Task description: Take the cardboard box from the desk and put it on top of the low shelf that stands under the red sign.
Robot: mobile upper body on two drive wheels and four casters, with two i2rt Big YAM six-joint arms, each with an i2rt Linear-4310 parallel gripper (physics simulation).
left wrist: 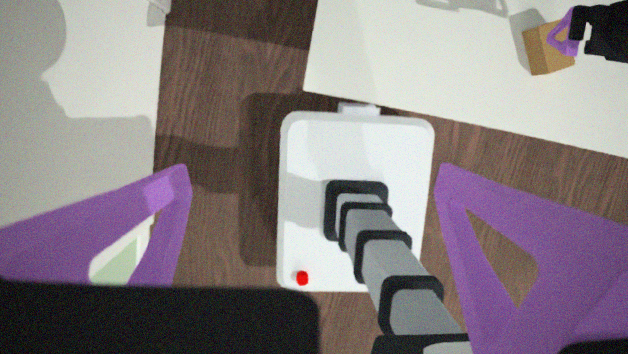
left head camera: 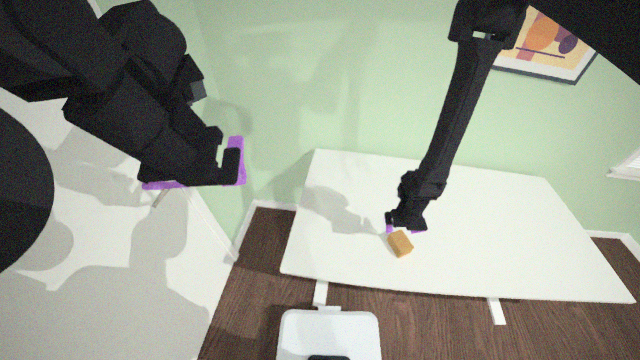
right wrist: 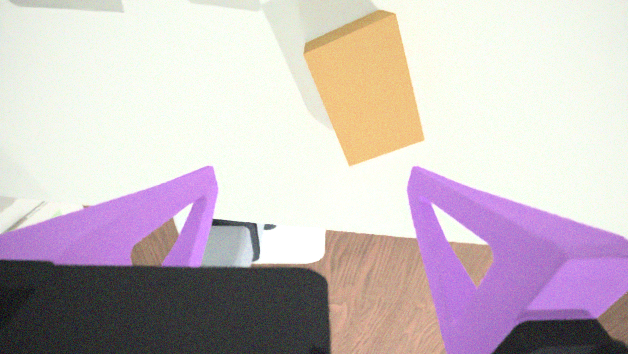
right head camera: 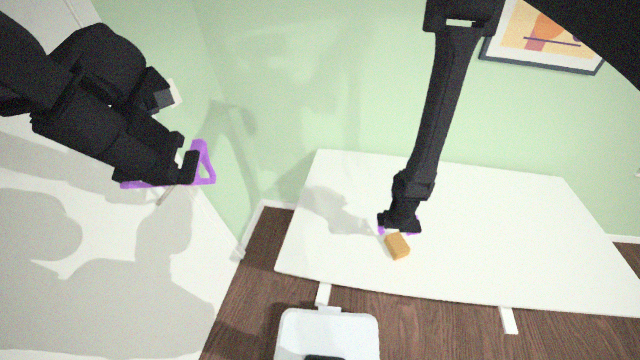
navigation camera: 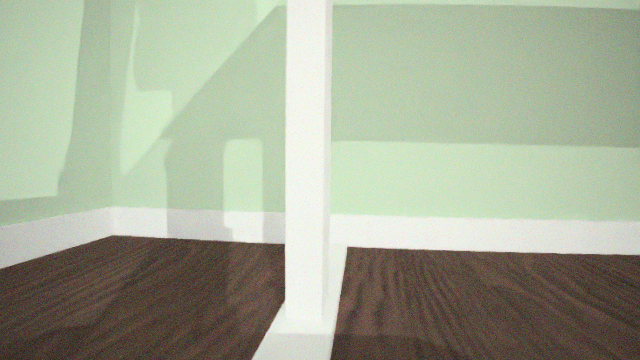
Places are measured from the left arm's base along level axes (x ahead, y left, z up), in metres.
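Pixels of known places: left gripper, fingertip midpoint: (left wrist: 313, 177) (left head camera: 217, 181) (right head camera: 191, 181); right gripper, fingertip midpoint: (left wrist: 571, 41) (left head camera: 398, 232) (right wrist: 312, 177) (right head camera: 393, 233).
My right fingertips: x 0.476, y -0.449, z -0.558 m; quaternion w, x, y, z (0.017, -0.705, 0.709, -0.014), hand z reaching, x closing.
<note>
Behind a point stands the place of what it marks.
The cardboard box (left head camera: 400, 244) @[x 0.469, y -0.479, z -0.640 m] (right head camera: 397, 245) @[x 0.473, y -0.482, z -0.640 m] (left wrist: 547, 49) @[x 0.477, y -0.467, z -0.640 m] (right wrist: 367, 92) @[x 0.491, y -0.485, z -0.640 m] is a small orange-brown block on the white desk (left head camera: 500, 250) @[x 0.450, y -0.963, z -0.690 m] (right head camera: 500, 260) @[x 0.430, y -0.921, z -0.689 m] (left wrist: 425, 70) @[x 0.424, y -0.250, z -0.690 m] (right wrist: 150, 100) @[x 0.470, y -0.305, z -0.690 m], near its front edge. My right gripper (left head camera: 405, 231) @[x 0.476, y -0.449, z -0.558 m] (right head camera: 396, 233) @[x 0.476, y -0.449, z -0.558 m] (right wrist: 312, 177) @[x 0.476, y -0.449, z -0.558 m] is open and empty above the desk, close behind the box; in the right wrist view the box lies beyond the fingertips, between their lines and nearer the right finger. My left gripper (left wrist: 313, 177) @[x 0.317, y -0.008, z -0.150 m] is open and empty, far to the left of the desk. The low shelf and the red sign do not show in these views.
My white base (left head camera: 327, 332) @[x 0.211, y -0.215, z -1.150 m] (right head camera: 327, 332) @[x 0.214, y -0.223, z -1.150 m] (left wrist: 310, 150) @[x 0.200, y -0.063, z -1.150 m] stands at the desk's front edge. A white desk leg (navigation camera: 306, 150) @[x 0.693, y -0.202, z -1.161 m] rises in the navigation camera. A framed picture (left head camera: 530, 70) @[x 1.032, y -1.124, z -0.105 m] (right head camera: 540, 62) @[x 1.031, y -1.122, z -0.109 m] hangs on the green wall (left head camera: 280, 100) @[x 1.178, y 0.079, z -0.399 m] behind the desk. A pale wall or door surface is at the left.
</note>
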